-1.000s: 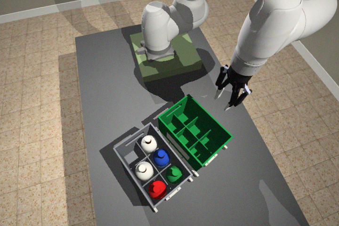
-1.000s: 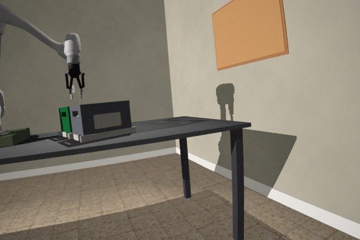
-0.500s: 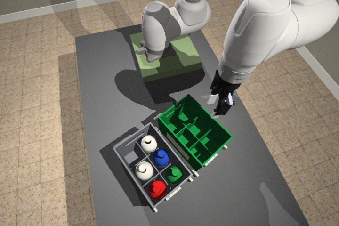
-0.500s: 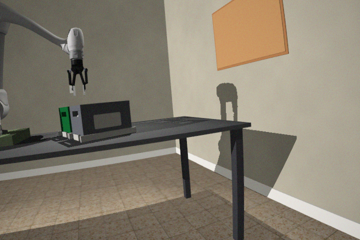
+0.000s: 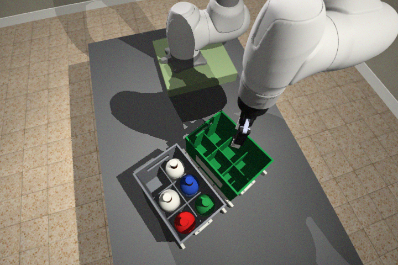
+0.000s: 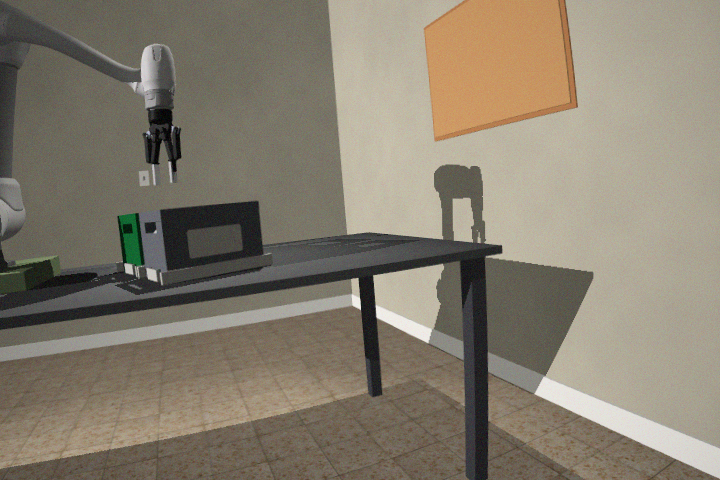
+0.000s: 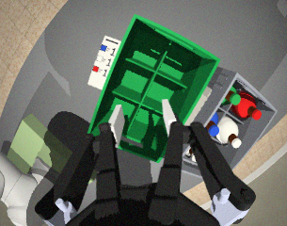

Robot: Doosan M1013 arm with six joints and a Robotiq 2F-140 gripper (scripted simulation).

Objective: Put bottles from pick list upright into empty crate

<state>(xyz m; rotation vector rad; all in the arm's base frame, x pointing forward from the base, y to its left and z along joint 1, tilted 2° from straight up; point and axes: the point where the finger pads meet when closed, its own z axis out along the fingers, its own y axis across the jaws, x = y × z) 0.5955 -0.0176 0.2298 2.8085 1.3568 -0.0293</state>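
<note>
My hand is 5 cm short of the blue bottle, 19 cm to the left of it and 20 cm above it. From my hand the other things lie so: green bottle (14 cm ahead, 16 cm to the right, 20 cm below); then grey crate (7 cm ahead, 23 cm to the right, 21 cm below); then green crate (2 cm to the right, 21 cm below).
</note>
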